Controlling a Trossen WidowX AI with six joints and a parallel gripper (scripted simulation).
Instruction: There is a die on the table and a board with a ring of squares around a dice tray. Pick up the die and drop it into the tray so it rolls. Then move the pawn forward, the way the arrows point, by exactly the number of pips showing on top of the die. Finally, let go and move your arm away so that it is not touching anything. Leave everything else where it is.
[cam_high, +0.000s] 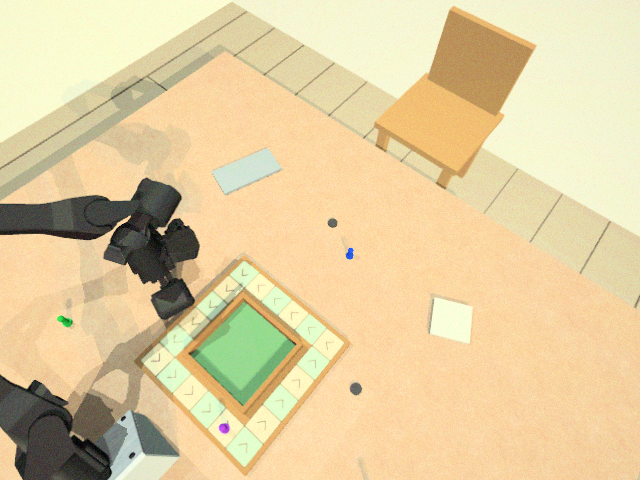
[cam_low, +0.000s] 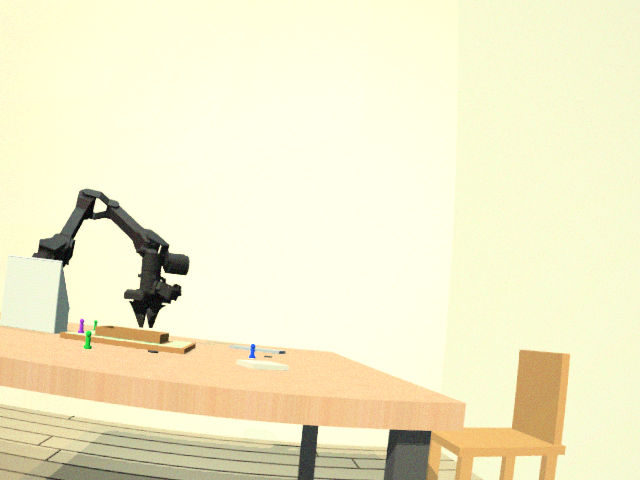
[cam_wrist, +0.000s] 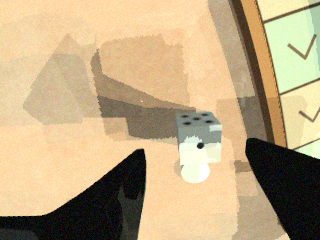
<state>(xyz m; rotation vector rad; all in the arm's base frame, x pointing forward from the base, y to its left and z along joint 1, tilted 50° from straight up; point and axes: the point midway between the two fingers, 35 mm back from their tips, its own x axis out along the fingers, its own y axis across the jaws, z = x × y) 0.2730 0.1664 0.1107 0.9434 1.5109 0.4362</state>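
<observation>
The white die is 20 mm below my gripper tip. Also, from my gripper tip: green dice tray 200 mm to the right, 30 mm below; purple pawn 260 mm to the right, 120 mm behind, 10 mm below; white disc 40 mm behind, 30 mm below, 10 mm to the left.
</observation>
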